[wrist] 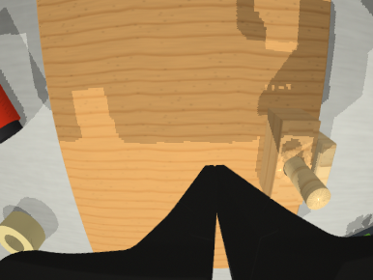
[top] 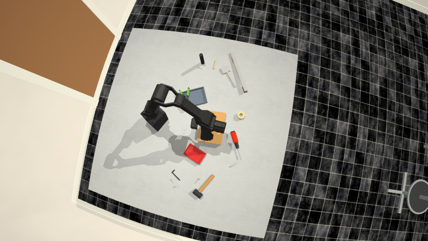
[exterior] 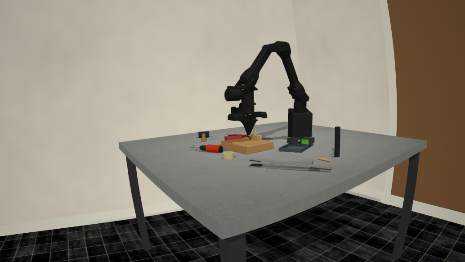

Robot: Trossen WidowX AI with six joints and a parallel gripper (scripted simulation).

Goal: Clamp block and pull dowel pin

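Now: hand 4 cm past the dowel pin, 1 cm to the left of it and 4 cm above it. The rest, counted from my hand: small wooden block (4 cm behind, 1 cm to the right, 5 cm below); then wooden board (1 cm ahead, 1 cm to the left, 8 cm below); then wooden stop (6 cm behind, 1 cm to the right, 5 cm below).
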